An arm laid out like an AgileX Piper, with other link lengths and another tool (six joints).
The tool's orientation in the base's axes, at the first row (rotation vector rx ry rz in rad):
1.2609 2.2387 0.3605
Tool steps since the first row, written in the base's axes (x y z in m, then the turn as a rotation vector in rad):
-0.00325 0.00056 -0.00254 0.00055 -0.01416 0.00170
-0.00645 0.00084 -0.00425 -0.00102 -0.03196 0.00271
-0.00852 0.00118 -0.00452 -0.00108 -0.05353 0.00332
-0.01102 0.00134 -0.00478 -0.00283 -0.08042 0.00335
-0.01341 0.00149 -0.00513 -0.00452 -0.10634 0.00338
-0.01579 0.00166 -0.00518 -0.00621 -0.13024 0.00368
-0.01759 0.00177 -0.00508 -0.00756 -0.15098 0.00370
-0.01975 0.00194 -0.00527 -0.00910 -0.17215 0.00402
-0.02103 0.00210 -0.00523 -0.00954 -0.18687 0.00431
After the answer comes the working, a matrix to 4 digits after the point.
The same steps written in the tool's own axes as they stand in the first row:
0.00265 -0.00320 0.00020 -0.01281 -0.00626 -0.00064
0.00477 -0.00613 -0.00025 -0.02761 -0.01625 -0.00183
0.00601 -0.00753 -0.00123 -0.04611 -0.02736 -0.00170
0.00727 -0.00934 -0.00246 -0.06824 -0.04273 -0.00191
0.00851 -0.01111 -0.00355 -0.08957 -0.05755 -0.00212
0.00966 -0.01272 -0.00488 -0.10928 -0.07118 -0.00260
0.01047 -0.01389 -0.00599 -0.12635 -0.08304 -0.00276
0.01157 -0.01541 -0.00708 -0.14380 -0.09511 -0.00326
0.01223 -0.01621 -0.00786 -0.15622 -0.10303 -0.00330

The tool's axes in the first row as the columns of a matrix, in the base's axes (rounded; the answer above uses it unrounded):
-0.4162 0.7052 0.5740
0.8497 0.5263 -0.0305
-0.3236 0.4751 -0.8183

